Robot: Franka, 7 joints.
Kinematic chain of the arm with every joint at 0, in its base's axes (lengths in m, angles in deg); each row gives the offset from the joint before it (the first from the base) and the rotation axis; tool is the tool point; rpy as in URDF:
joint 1: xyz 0 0 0.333 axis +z
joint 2: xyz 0 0 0 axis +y
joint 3: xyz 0 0 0.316 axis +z
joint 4: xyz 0.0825 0 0 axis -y
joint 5: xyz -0.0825 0 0.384 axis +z
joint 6: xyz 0 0 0 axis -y
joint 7: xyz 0.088 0 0 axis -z
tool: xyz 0 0 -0.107 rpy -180 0 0
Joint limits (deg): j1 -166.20..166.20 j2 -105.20..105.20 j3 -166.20..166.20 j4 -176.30..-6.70 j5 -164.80..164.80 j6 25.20..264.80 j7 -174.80..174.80
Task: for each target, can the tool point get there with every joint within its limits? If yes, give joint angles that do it. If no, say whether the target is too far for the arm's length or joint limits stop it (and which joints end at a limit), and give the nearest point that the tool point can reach.
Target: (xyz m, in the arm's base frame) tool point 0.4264 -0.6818 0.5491
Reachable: yes | joints -31.92 56.96 -57.51 -45.71 -26.12 130.78 -0.42
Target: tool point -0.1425 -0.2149 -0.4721
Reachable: no: joint limits stop it (at a limit: joint 2) | nearest point -0.1449 -0.2186 -0.3604 | short by 0.112 m
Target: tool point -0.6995 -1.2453 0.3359
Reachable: no: too far | nearest point -0.4201 -0.7480 0.3347 | short by 0.570 m
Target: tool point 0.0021 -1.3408 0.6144
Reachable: no: too far | nearest point 0.0013 -0.8396 0.5092 | short by 0.512 m
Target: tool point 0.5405 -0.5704 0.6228
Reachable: yes | joints -69.52 60.19 61.59 -34.39 66.50 117.01 -51.87
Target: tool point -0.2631 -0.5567 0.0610
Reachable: yes | joints -115.76 53.77 7.73 -92.71 118.04 177.51 -67.65
